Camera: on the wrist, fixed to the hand. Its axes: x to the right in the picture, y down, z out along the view.
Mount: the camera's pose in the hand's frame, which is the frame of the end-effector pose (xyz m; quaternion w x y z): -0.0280 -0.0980 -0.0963 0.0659 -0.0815 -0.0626 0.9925
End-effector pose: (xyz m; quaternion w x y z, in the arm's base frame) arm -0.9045 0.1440 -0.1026 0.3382 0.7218 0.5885 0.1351
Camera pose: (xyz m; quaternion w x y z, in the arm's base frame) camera -1.0435 0.1571 -0.0896 0.0161 -0.6126 0.7098 -0.3474
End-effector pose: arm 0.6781 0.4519 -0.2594 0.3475 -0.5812 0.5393 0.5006
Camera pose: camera 0.7959 0.3861 -0.2212 0.4876 -0.5000 -0.5498 -0.4582
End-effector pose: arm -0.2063 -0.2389 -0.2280 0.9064 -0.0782 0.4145 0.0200
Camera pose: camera -0.2868 -0.3501 -0.2566 0.0595 0.3336 0.0466 0.9397
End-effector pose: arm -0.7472 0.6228 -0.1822 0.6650 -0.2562 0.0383 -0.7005
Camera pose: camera -0.8765 0.6328 -0.2355 0.7206 -0.0769 0.2723 0.6330
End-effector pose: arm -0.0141 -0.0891 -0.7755 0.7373 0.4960 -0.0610 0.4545
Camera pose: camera 0.0065 -0.0397 -0.9051 0.3659 0.0595 0.5795 -0.7257
